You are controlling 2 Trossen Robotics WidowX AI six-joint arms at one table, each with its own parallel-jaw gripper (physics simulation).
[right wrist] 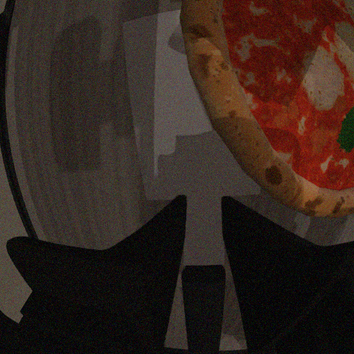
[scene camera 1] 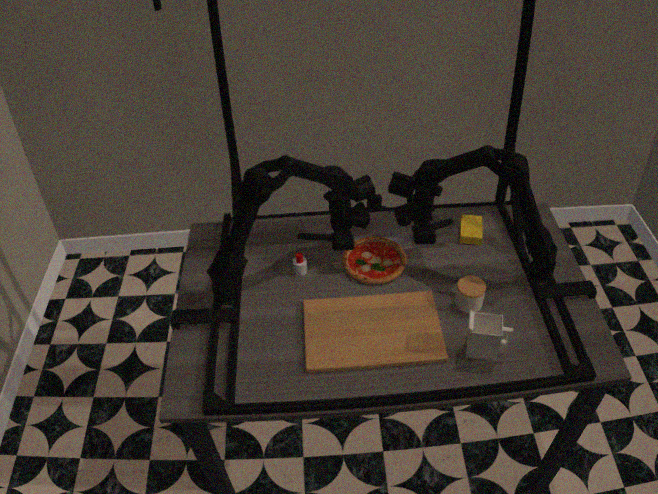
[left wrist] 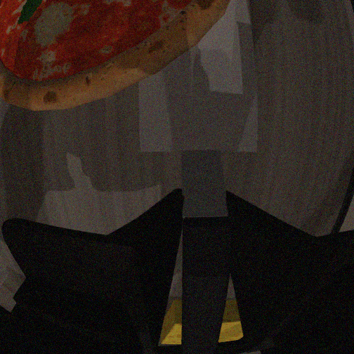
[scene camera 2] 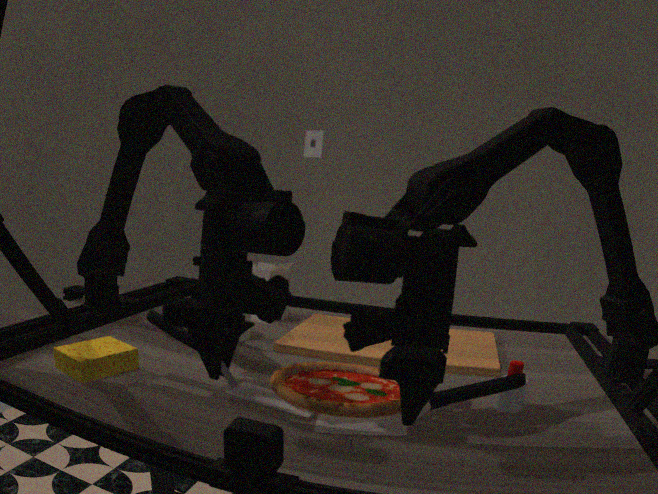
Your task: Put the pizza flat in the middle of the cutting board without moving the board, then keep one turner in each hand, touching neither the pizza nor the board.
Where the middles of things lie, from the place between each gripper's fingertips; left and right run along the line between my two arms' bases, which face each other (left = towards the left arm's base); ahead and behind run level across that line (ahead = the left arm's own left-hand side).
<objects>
Now: right hand 13 cm to the left of the red-capped bottle (scene camera 2: 510,401), 10 cm short of it and 2 cm below it. Round my right hand: wooden cutting board (scene camera 1: 348,333): 35 cm ahead, 6 cm to the left; then yellow sponge (scene camera 2: 89,360): 41 cm to the left, 2 cm behind, 1 cm above; then pizza (scene camera 2: 339,389): 9 cm to the left, 8 cm ahead.
My left gripper is now 3 cm past the yellow sponge, 18 cm to the right of it and 1 cm above it. Round my left hand: red-capped bottle (9 cm ahead, 36 cm to the right, 1 cm above); then lidded jar (scene camera 1: 470,291) (26 cm ahead, 10 cm to the left, 1 cm above); then pizza (7 cm ahead, 14 cm to the right, 1 cm below).
</objects>
